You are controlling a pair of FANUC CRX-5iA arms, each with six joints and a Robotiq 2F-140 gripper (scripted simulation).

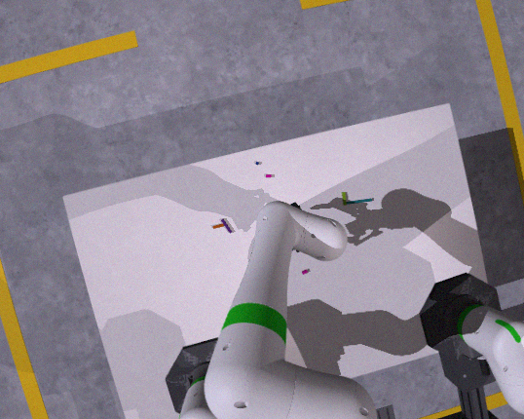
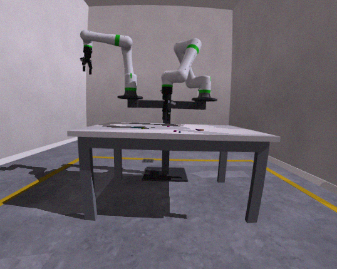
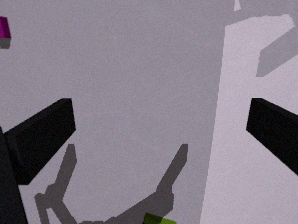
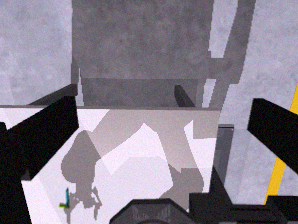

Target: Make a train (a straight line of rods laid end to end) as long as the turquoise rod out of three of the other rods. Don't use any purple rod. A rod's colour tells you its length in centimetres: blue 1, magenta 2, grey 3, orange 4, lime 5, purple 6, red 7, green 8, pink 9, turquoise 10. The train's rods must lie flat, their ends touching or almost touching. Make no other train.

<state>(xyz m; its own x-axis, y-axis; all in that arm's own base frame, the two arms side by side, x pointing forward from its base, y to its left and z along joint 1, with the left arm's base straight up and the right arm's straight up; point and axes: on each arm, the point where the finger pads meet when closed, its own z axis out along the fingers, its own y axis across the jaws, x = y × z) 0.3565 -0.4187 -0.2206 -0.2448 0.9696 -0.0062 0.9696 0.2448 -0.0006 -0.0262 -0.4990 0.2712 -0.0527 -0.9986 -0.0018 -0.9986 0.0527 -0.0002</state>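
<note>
My left hand is 27 cm short of the blue rod, 10 cm to the right of it and 8 cm above it. Also, from my left hand: turquoise rod (24 cm to the right, 8 cm below, 4 cm ahead); then lime rod (19 cm to the right, 8 cm below, 6 cm ahead); then purple rod (27 cm to the left, 8 cm below, 6 cm ahead).
</note>
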